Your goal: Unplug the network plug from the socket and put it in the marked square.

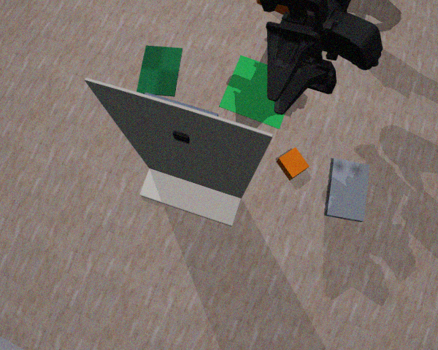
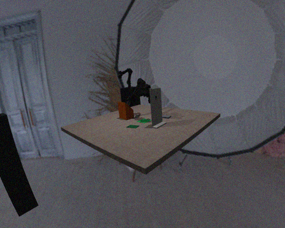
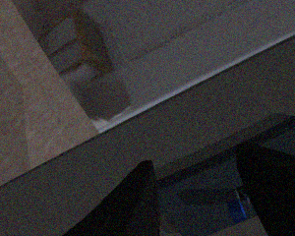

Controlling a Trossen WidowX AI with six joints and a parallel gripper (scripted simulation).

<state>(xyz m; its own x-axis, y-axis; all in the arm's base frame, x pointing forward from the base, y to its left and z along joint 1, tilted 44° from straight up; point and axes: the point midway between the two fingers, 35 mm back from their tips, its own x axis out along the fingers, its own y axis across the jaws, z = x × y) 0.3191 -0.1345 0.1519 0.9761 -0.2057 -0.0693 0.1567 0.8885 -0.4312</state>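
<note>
Now: the network plug 9 cm to the right of my gripper tip and 4 cm ahead of it. The rest, counted from my gripper tip: bright green marked square 27 cm below, 15 cm behind, 2 cm to the right; then upright dark panel 11 cm below, 9 cm to the right, 6 cm ahead; then orange block 25 cm below, 7 cm to the left, 2 cm behind.
</note>
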